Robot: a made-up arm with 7 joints.
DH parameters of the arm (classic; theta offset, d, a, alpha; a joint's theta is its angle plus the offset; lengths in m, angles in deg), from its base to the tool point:
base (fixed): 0 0.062 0 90
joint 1: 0 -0.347 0.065 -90
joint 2: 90 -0.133 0.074 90
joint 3: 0 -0.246 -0.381 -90
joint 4: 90 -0.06 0.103 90
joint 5: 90 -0.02 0.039 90
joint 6: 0 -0.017 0.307 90
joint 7: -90 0.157 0.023 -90
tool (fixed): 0 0.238 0 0
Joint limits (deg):
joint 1: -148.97..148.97
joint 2: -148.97..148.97
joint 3: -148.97..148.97
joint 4: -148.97..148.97
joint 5: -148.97..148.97
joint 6: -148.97..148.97
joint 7: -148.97..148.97
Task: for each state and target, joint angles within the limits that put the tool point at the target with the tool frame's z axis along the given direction. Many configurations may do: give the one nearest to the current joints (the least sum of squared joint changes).
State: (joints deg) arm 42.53 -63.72 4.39 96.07 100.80 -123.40 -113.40
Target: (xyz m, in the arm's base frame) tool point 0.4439 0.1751 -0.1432 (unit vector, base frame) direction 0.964 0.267 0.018
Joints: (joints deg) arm 76.03 -64.70 3.42 119.93 71.90 -83.75 -88.55
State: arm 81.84 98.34 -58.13 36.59 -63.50 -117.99 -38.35
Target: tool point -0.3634 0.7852 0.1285 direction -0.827 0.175 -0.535
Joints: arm 99.51 148.97 -31.59 79.30 -99.04 -66.77 -57.23
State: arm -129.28 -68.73 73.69 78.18 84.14 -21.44 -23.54
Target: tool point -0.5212 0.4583 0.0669 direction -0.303 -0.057 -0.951
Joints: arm -148.97 -56.44 91.13 32.51 99.26 19.81 -28.67
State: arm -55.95 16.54 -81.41 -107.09 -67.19 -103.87 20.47
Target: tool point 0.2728 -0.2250 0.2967 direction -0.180 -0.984 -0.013
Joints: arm -82.52 27.14 -90.43 -110.22 -43.66 -141.31 37.74
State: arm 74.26 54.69 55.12 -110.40 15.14 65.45 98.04
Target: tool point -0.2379 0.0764 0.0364 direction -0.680 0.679 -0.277
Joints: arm 75.48 31.31 18.97 -81.29 3.33 27.28 74.44
